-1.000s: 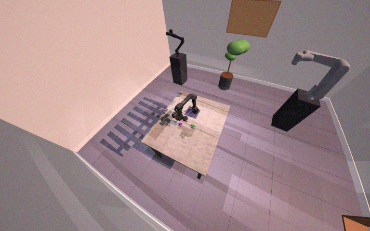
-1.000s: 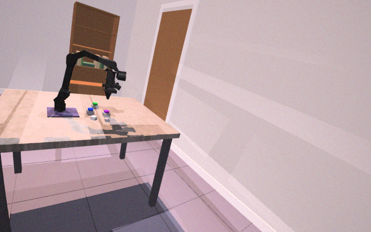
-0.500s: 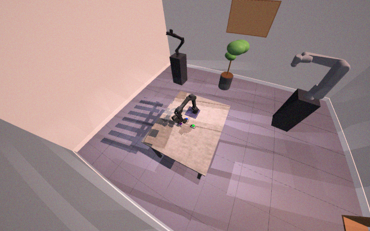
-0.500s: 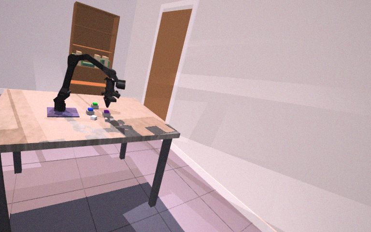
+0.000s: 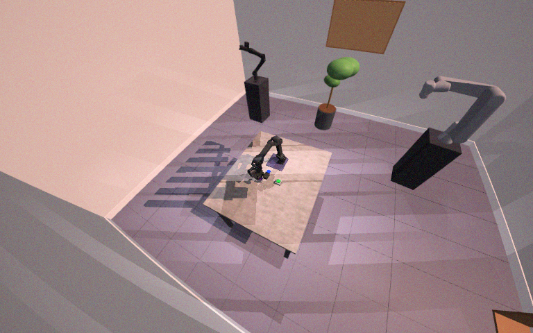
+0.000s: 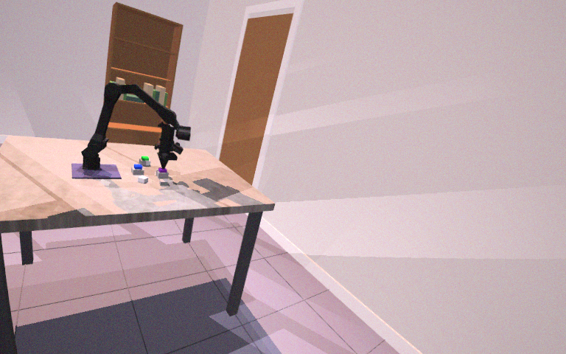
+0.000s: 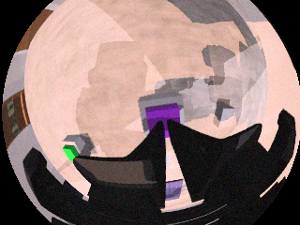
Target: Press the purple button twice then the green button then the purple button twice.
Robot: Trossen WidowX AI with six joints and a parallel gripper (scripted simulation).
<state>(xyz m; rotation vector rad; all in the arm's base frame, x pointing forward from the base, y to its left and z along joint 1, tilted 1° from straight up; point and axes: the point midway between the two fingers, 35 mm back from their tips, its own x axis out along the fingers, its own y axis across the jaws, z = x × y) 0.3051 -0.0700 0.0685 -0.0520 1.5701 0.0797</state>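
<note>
Now: gripper tip 1 cm above the purple button. Round my gripper tip: blue button: 11 cm behind, 3 cm to the left, 1 cm below; green button: 6 cm behind, 17 cm to the left, 1 cm below.
</note>
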